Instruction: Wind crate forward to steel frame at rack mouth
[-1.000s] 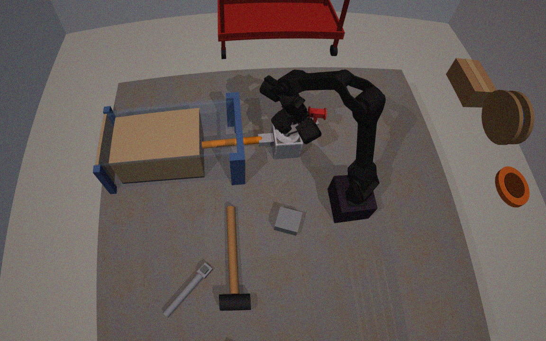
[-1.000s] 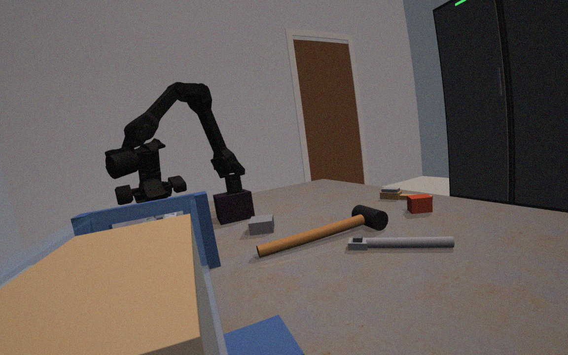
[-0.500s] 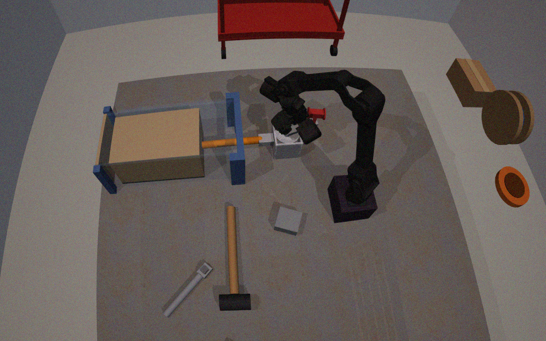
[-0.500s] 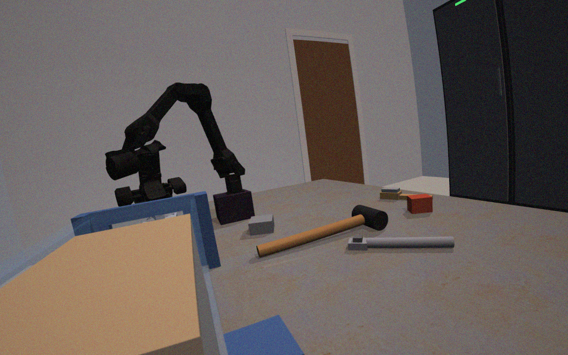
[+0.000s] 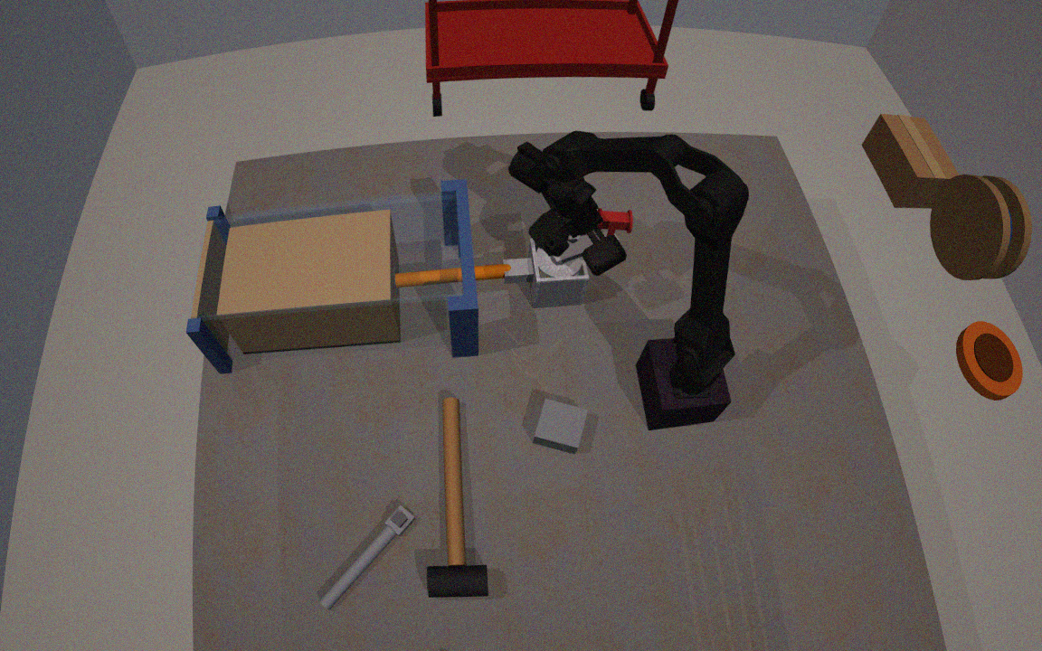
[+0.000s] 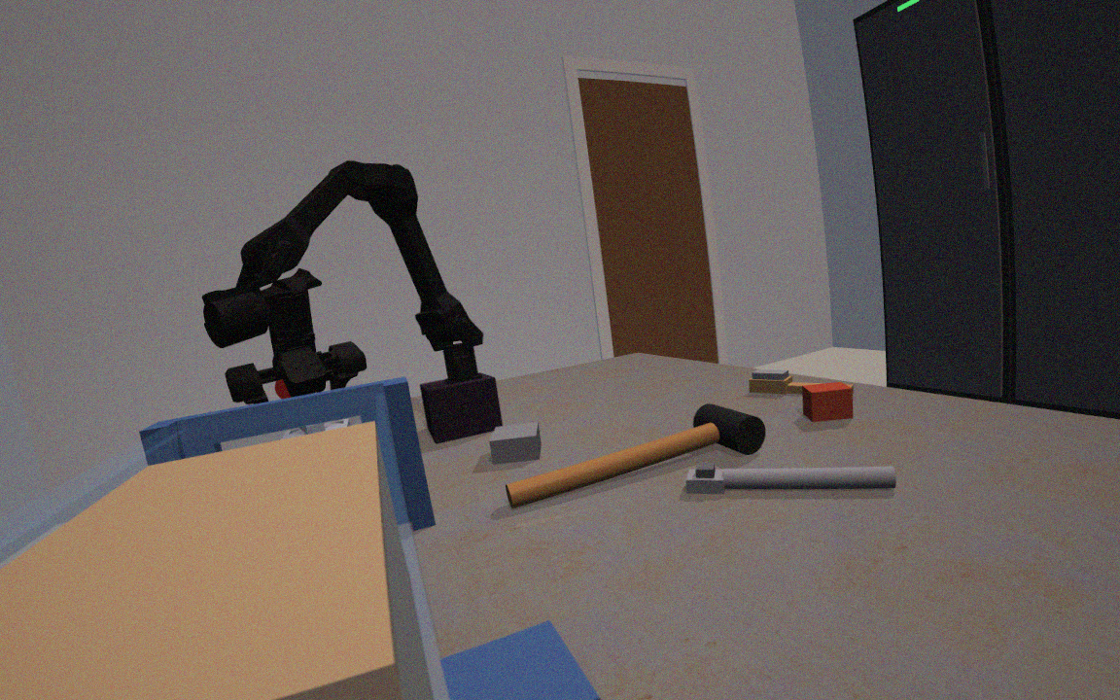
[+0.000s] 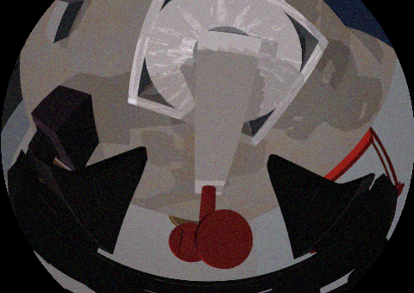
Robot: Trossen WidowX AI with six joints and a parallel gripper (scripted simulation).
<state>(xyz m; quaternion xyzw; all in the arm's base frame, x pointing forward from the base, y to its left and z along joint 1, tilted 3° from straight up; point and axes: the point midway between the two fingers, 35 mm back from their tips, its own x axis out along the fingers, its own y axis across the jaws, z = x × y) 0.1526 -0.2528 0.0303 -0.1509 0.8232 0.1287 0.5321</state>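
My gripper tip is 30 mm past the red knob, 20 mm to the left of it and 40 mm below it. From my gripper tip the other things lie so: winch handle: 10 mm above; grey winch: 50 mm ahead, 10 mm to the left, 60 mm below; blue steel frame: 220 mm ahead, 30 mm to the left, 10 mm above.
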